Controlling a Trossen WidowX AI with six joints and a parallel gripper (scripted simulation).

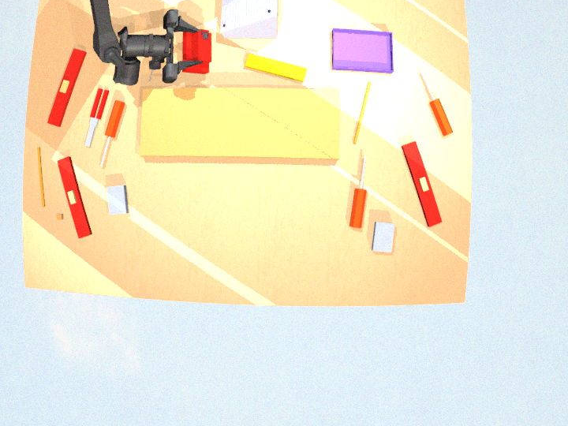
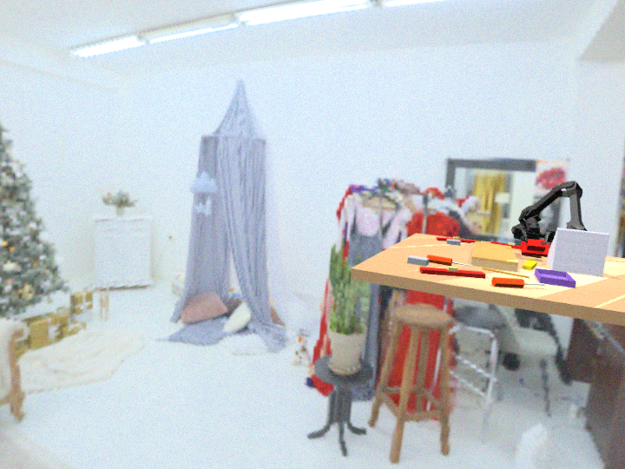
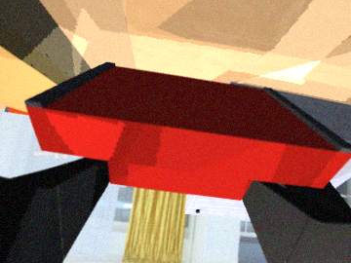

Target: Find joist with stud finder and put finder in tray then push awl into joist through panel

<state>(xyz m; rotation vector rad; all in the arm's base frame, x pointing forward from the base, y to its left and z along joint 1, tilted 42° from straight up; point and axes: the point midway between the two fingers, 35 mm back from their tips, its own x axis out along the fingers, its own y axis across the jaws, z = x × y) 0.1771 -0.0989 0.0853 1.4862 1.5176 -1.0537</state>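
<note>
The awl lies 20 mm ahead of my gripper tip, 150 mm to the right of it and 80 mm below it. Round my gripper tip: red stud finder 20 mm behind, 10 mm below; yellow block 40 mm ahead, 190 mm to the left, 80 mm below; red two-handled tool 160 mm ahead, 320 mm to the right, 80 mm below.
</note>
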